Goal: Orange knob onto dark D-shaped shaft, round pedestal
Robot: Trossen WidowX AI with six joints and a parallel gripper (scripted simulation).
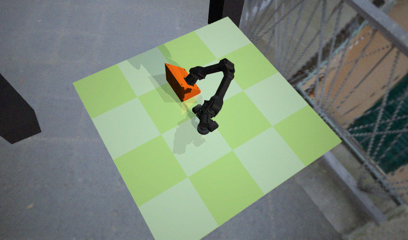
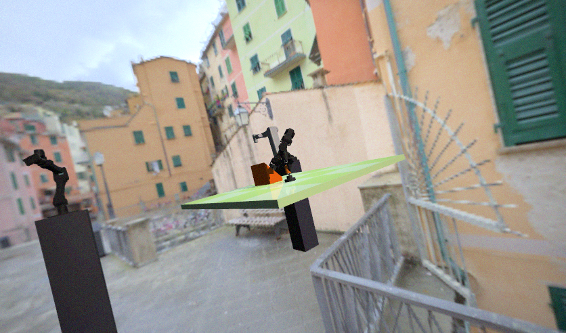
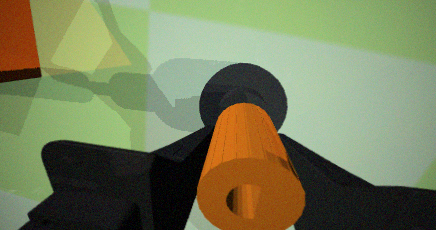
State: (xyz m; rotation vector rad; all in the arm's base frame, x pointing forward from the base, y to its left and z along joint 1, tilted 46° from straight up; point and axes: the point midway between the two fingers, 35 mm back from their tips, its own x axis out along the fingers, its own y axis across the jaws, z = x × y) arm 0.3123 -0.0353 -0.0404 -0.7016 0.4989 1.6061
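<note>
The orange knob lies 20 mm above my gripper tip. The rest, counted from my gripper tip: dark round pedestal 40 mm below.
</note>
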